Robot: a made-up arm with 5 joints. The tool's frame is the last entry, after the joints.
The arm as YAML. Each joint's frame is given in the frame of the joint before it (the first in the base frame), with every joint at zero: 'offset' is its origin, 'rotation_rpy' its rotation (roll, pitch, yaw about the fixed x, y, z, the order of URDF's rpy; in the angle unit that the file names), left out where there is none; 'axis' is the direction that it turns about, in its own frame. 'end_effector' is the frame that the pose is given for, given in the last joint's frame.
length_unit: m
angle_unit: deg
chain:
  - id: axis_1
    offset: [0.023, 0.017, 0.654]
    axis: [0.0, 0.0, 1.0]
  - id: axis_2
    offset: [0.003, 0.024, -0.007]
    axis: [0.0, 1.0, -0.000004]
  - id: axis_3
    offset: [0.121, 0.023, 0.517]
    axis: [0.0, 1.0, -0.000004]
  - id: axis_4
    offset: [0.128, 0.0, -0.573]
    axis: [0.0, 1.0, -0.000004]
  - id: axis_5
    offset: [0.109, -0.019, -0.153]
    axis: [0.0, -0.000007, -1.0]
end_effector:
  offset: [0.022, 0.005, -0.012]
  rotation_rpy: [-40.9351, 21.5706, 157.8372]
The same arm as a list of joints. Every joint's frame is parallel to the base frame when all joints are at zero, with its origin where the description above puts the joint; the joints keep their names.
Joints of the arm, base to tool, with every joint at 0 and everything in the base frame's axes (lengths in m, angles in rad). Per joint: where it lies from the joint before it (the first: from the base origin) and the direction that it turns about. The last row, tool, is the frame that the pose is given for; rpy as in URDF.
axis_1: axis 0 0 1 xyz 0.0230 0.0170 0.6540
axis_2: axis 0 1 0 xyz 0.0030 0.0240 -0.0070
axis_3: axis 0 1 0 xyz 0.1210 0.0230 0.5170
axis_4: axis 0 1 0 xyz 0.1280 0.0000 -0.5730
axis_5: axis 0 0 -1 xyz 0.1090 -0.0190 -0.1530
tool: xyz 0.0220 0.0050 -0.0120 rpy -0.7145 0.3765 2.7548

